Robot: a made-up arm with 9 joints. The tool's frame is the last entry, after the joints. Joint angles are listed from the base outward.
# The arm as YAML. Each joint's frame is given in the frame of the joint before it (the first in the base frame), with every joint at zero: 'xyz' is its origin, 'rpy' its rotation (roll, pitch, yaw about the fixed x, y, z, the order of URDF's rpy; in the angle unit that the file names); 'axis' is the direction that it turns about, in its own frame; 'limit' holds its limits. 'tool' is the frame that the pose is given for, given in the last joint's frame.
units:
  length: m
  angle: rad
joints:
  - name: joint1
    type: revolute
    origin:
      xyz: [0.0, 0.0, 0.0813]
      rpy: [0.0, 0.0, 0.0]
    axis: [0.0, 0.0, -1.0]
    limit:
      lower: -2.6
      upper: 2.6
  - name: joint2
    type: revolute
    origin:
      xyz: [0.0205, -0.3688, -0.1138]
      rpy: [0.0, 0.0, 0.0]
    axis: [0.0, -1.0, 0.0]
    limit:
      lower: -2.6
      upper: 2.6
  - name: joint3
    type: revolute
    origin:
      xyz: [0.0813, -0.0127, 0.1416]
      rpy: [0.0, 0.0, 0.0]
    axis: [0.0, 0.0, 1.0]
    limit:
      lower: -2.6
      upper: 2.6
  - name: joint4
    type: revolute
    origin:
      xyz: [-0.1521, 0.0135, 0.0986]
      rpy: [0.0, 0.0, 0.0]
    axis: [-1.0, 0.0, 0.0]
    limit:
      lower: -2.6
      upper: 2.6
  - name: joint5
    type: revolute
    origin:
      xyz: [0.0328, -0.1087, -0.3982]
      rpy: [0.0, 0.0, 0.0]
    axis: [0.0, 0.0, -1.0]
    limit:
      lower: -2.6
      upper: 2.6
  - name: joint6
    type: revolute
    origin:
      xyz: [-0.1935, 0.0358, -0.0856]
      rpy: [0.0, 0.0, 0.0]
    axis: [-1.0, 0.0, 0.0]
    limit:
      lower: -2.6
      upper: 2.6
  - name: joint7
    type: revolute
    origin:
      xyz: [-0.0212, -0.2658, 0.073]
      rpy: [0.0, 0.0, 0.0]
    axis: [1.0, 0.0, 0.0]
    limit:
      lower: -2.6
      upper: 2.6
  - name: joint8
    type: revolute
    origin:
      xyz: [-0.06, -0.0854, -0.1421]
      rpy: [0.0, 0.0, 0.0]
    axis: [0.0, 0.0, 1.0]
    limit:
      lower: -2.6
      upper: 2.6
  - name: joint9
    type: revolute
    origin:
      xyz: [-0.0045, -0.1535, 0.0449]
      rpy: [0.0, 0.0, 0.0]
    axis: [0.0, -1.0, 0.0]
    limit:
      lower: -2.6
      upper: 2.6
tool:
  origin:
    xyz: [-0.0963, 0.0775, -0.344]
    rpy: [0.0, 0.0, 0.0]
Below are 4 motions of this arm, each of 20 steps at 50 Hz.
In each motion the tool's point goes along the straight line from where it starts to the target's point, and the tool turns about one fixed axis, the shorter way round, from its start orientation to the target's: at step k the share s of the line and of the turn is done. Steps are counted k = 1, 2, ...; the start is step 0. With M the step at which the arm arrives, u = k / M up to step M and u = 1 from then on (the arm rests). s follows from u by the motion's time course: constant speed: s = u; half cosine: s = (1 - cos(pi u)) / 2; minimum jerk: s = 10 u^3 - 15 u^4 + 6 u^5.
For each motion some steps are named. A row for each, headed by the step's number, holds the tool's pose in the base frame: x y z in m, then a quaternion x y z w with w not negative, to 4 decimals.
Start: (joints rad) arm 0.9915 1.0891 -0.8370 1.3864 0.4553 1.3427 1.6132 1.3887 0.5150
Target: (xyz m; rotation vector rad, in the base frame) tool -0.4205 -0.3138 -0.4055 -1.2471 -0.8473 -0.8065
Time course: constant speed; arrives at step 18
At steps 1, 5, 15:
1: -0.6323 -0.1521 -0.4721 -0.4994 -0.1237 -0.4341 0.7395
5: -0.5825 -0.1901 -0.4564 -0.5151 -0.1842 -0.4186 0.7250
15: -0.4579 -0.2853 -0.4173 -0.5444 -0.3313 -0.3719 0.6749

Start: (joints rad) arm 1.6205 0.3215 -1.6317 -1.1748 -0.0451 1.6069 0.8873 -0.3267 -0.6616
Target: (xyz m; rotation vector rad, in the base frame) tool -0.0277 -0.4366 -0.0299 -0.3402 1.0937 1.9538
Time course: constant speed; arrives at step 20
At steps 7, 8, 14, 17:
7: 0.1621 -0.4635 -0.0492 -0.2621 0.4344 0.8400 0.1921
8: 0.1475 -0.4614 -0.0477 -0.2530 0.4358 0.8377 0.2107
14: 0.0599 -0.4490 -0.0388 -0.1960 0.4400 0.8158 0.3201
17: 0.0161 -0.4428 -0.0343 -0.1663 0.4395 0.8000 0.3730

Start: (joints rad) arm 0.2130 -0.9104 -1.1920 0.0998 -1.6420 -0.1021 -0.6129 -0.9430 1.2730
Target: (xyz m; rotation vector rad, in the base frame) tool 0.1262 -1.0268 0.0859 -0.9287 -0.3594 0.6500
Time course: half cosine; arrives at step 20
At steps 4, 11, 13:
4: -0.3046 -0.9786 -0.2012 -0.3423 -0.2496 0.0272 0.9054
11: -0.0747 -1.0043 -0.0480 -0.3980 -0.2094 0.1782 0.8752
13: -0.0038 -1.0123 -0.0008 -0.4130 -0.1957 0.2239 0.8608

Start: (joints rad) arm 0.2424 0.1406 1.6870 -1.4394 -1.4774 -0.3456 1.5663 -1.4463 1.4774
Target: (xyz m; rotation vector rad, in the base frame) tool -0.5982 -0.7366 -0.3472 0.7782 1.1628 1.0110
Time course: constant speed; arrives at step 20
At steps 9, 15, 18, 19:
9: -0.6852 -0.6433 -0.3726 0.3476 0.5534 0.5012 0.5673
15: -0.6377 -0.6942 -0.3587 0.3454 0.5315 0.4712 0.6133
18: -0.6140 -0.7196 -0.3518 0.3438 0.5199 0.4556 0.6356
19: -0.6061 -0.7281 -0.3495 0.3432 0.5159 0.4504 0.6429

